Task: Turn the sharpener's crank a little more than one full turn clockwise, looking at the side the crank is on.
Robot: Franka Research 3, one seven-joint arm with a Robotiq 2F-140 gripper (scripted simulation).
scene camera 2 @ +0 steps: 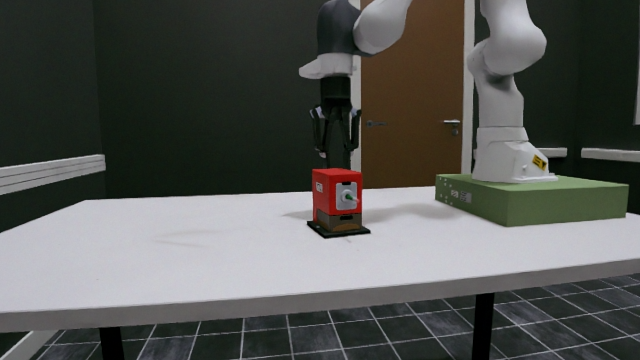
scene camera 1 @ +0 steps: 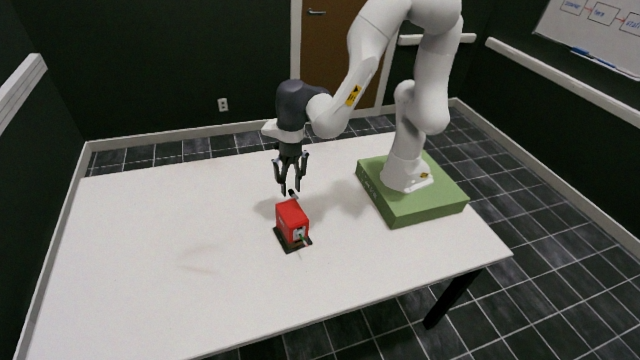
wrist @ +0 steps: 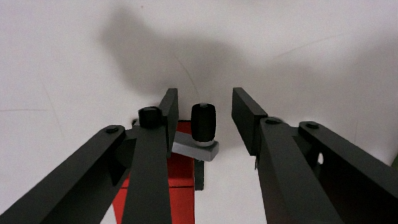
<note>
I see my gripper and a crank.
My gripper also shows in scene camera 1 and in the wrist view.
</note>
